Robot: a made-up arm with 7 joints.
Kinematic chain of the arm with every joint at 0, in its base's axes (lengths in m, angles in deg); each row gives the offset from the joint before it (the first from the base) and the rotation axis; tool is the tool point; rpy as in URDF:
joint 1: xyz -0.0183 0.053 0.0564 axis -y
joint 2: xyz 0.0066 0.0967 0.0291 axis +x
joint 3: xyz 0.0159 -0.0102 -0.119 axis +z
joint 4: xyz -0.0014 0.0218 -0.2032 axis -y
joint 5: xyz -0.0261 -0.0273 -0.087 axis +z
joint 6: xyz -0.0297 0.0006 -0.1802 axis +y
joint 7: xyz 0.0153 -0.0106 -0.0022 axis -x
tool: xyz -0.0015 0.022 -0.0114 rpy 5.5 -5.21 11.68
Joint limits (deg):
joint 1: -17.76..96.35
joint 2: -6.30..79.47
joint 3: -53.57..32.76
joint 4: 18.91..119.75
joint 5: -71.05..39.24
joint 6: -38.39..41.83
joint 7: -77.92..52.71
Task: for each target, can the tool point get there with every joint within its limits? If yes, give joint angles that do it. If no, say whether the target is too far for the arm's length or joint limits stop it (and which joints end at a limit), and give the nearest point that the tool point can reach.
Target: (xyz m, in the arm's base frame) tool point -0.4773 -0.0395 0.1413
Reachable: no: joint limits stop it (at a limit: joint 1, joint 2, joint 3, joint 4, joint 5, joint 6) | nearest point -0.1852 0.3755 0.2670 | short by 0.523 m
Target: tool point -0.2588 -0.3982 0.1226
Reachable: no: joint limits stop it (at a limit: joint 1, joint 2, joint 3, joint 4, joint 5, joint 7) | nearest point 0.1185 -0.1240 0.2379 | short by 0.480 m
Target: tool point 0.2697 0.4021 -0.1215
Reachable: yes | joints 1.34 61.10 -15.04 96.52 -28.86 -21.21 -23.14
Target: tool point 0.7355 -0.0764 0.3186
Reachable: no: too far | nearest point 0.5286 0.0039 0.2262 | short by 0.240 m
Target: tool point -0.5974 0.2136 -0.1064
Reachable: no: joint limits stop it (at a limit: joint 1, joint 3, joint 4, joint 5, joint 6, joint 7) | nearest point -0.1591 0.2496 -0.4605 | short by 0.565 m
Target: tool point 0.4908 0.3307 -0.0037
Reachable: yes | joints 61.49 28.20 -22.10 50.34 30.14 -18.07 -5.53
